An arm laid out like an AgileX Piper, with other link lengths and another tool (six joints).
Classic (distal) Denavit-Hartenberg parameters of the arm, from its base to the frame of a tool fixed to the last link. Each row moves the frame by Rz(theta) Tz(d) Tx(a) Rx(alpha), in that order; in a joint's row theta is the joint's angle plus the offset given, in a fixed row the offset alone. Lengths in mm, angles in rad.
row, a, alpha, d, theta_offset
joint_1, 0, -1.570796, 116.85, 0
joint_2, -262.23, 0, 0, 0.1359
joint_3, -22.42, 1.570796, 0, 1.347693
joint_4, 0, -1.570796, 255.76, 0
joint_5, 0, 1.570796, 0, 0
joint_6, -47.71, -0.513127, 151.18, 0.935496
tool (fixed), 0, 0, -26.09, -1.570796
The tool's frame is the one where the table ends.
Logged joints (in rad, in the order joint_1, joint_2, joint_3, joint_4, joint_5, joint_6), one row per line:
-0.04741 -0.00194 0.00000 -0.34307 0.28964 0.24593
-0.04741 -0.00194 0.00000 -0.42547 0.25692 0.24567
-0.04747 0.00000 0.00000 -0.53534 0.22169 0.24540
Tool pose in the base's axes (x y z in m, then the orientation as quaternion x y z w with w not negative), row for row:
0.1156 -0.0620 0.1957 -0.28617 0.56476 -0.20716 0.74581
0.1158 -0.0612 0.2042 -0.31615 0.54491 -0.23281 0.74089
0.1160 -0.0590 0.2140 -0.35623 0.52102 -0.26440 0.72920
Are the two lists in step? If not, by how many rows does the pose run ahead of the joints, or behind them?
They are in step.
